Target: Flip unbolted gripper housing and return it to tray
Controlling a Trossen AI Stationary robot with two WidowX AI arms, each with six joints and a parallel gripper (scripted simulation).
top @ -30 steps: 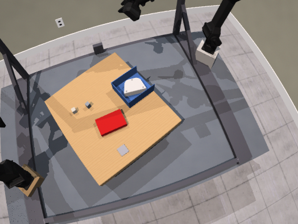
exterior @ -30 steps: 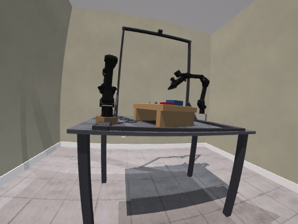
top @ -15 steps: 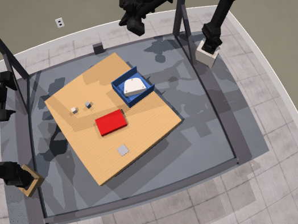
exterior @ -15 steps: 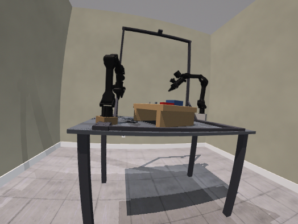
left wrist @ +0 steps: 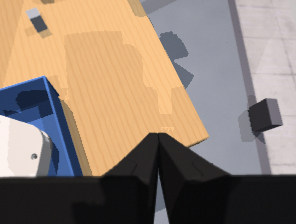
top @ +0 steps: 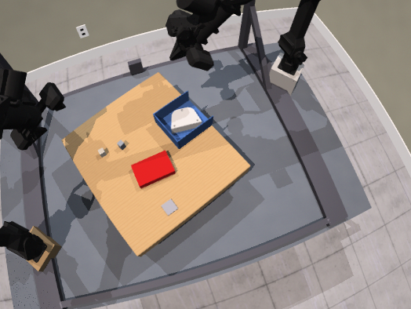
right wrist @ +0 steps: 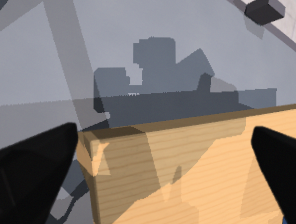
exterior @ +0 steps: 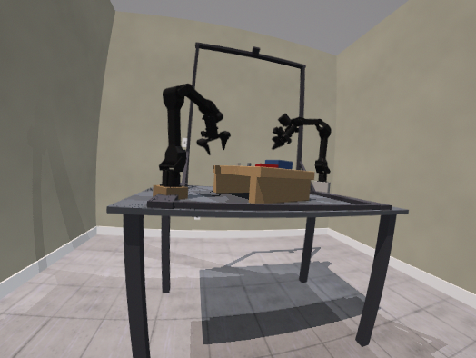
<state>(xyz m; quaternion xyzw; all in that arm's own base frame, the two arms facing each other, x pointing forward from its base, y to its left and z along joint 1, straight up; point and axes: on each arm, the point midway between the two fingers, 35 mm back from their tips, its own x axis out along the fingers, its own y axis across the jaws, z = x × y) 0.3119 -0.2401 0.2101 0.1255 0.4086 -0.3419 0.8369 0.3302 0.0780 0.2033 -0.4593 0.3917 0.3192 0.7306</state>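
Now: the blue tray 100 mm ahead of my left hand, 90 mm to the right of it and 140 mm below it. Round my left hand: red block (170 mm ahead, 210 mm to the right, 140 mm below); then wooden platform (110 mm ahead, 190 mm to the right, 210 mm below).
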